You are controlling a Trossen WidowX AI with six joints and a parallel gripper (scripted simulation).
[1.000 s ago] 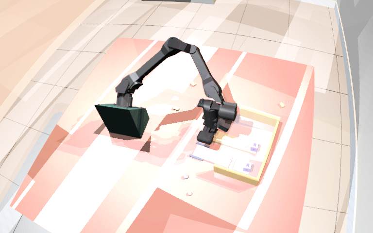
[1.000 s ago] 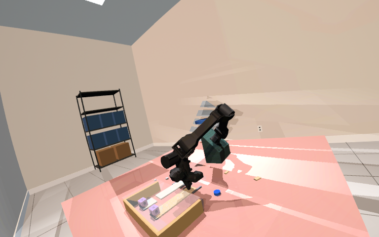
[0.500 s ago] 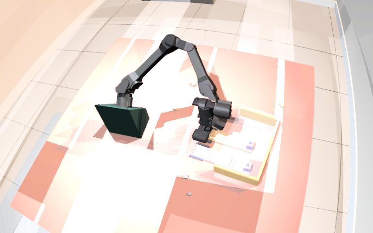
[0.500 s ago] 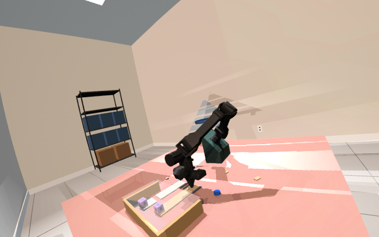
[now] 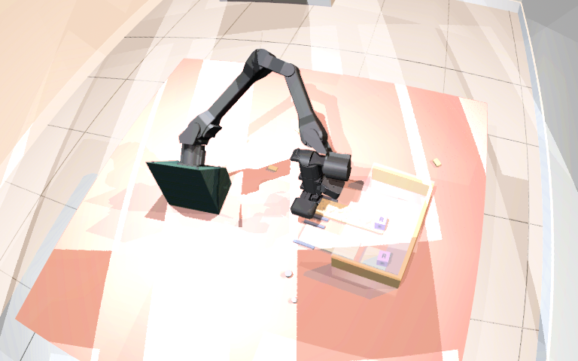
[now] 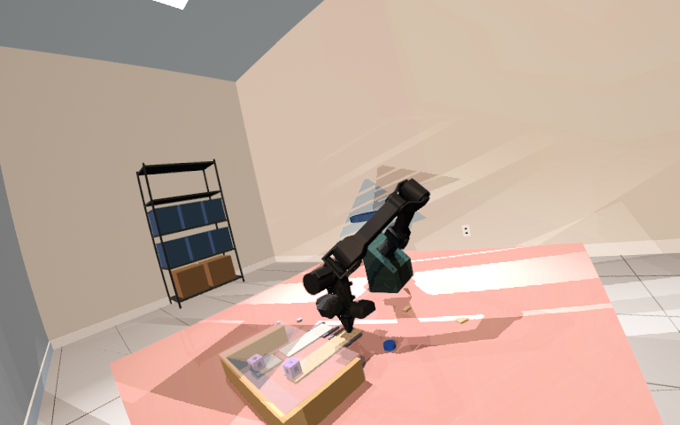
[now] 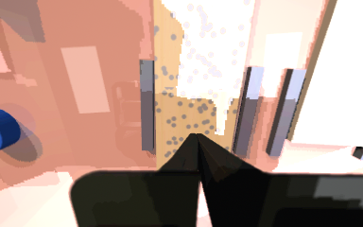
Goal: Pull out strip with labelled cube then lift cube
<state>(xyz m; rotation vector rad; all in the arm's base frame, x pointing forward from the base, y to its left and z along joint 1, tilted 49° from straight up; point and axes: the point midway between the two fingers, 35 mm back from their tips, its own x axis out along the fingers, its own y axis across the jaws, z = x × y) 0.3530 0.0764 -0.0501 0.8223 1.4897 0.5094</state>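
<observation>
My gripper tip is 140 mm to the right of the blue disc and 30 mm short of it.
</observation>
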